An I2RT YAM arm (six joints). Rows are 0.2 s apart.
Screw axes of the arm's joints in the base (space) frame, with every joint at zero. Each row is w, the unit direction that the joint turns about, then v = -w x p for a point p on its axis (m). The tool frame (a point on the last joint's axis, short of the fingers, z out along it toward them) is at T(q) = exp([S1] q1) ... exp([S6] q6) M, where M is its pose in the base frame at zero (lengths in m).
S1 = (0, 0, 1, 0, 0, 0)
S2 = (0, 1, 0, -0.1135, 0, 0.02)
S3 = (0, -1, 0, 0.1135, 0, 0.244)
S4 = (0, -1, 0, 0.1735, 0, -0.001)
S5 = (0, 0, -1, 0, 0.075, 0)
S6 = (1, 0, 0, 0, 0.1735, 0)
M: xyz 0.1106 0 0.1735 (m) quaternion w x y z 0.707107 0 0.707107 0
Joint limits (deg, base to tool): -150..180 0..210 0..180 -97..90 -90..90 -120..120
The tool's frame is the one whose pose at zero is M.
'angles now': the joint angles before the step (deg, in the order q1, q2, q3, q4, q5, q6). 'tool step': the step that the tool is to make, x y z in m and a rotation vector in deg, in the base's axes. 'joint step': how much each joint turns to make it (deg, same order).
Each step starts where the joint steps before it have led.
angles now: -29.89, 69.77, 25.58, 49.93, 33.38, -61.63
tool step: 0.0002, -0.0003, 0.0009, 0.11, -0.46, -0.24
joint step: -0.01, 0.02, 0.18, -0.02, 0.27, 0.36
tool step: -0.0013, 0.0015, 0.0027, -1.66, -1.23, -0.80
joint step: 0.26, 0.00, -0.48, 3.02, 0.95, -1.16
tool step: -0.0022, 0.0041, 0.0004, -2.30, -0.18, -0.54
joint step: 0.69, -0.10, -1.23, 3.89, 0.88, -2.56
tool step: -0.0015, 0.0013, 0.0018, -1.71, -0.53, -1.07
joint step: 0.22, 0.20, -0.49, 3.07, 0.99, -1.84
